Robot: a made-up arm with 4 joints. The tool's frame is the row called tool.
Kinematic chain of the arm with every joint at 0, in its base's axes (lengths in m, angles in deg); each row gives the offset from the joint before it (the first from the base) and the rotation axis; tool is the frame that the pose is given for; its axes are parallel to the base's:
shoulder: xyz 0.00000 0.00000 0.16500 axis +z
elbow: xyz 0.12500 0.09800 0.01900 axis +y
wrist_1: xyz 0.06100 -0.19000 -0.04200 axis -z
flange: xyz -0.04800 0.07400 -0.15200 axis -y
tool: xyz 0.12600 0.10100 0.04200
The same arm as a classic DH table. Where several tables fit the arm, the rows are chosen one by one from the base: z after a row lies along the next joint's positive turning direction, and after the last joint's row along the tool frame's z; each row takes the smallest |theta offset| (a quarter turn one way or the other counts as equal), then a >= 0, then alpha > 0; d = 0 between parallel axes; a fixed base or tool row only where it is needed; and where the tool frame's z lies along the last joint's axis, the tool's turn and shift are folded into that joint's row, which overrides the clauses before.
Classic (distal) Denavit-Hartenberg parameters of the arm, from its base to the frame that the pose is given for. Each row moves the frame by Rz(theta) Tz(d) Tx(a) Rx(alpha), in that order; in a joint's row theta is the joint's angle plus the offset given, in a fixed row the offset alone. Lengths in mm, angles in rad.
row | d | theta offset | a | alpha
shoulder | 184 | 0 | 125 | -1.5708
elbow | -92 | 0 | 61 | -1.5708
wrist_1 | 194 | 0 | -48 | -1.5708
flange | -175 | 0 | 126 | -1.5708
tool (fixed) | 42 | 0 | 0 | 0

